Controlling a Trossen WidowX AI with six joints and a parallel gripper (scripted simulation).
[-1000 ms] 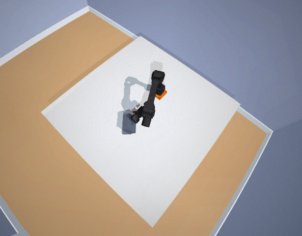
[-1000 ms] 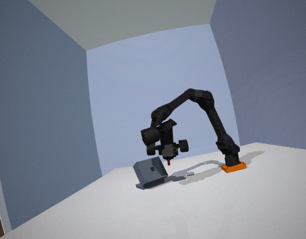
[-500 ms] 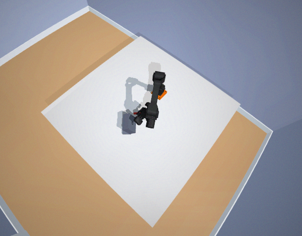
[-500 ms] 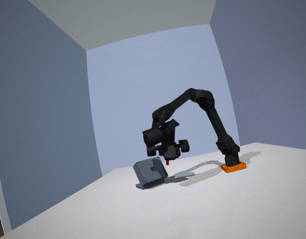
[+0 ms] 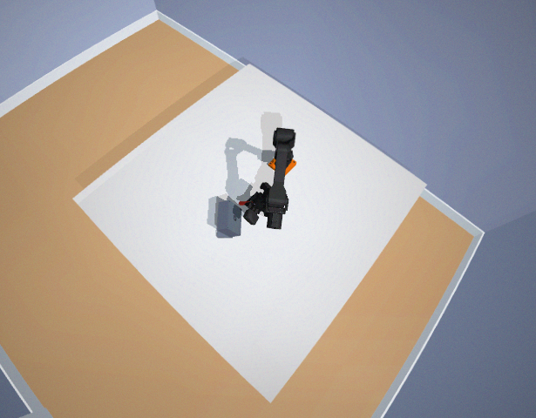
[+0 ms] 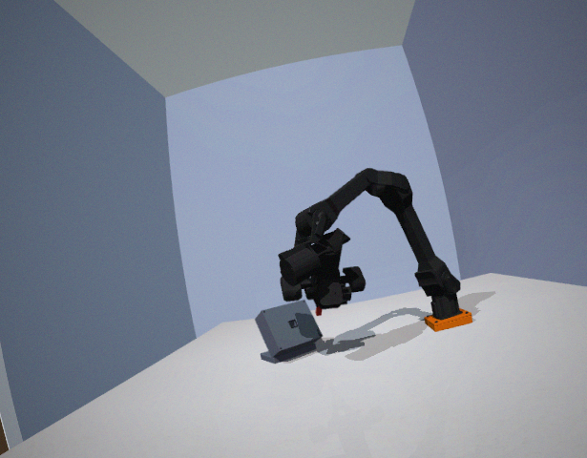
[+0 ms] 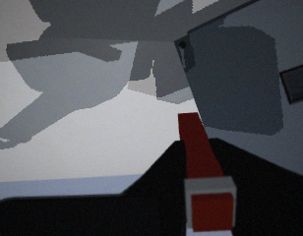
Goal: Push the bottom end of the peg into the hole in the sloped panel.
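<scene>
The grey sloped panel lies 90 mm ahead of my gripper tip, 50 mm below it and 20 mm to the right of it. The rest, counted from my gripper tip: red square peg: 10 mm to the left, 10 mm above.
</scene>
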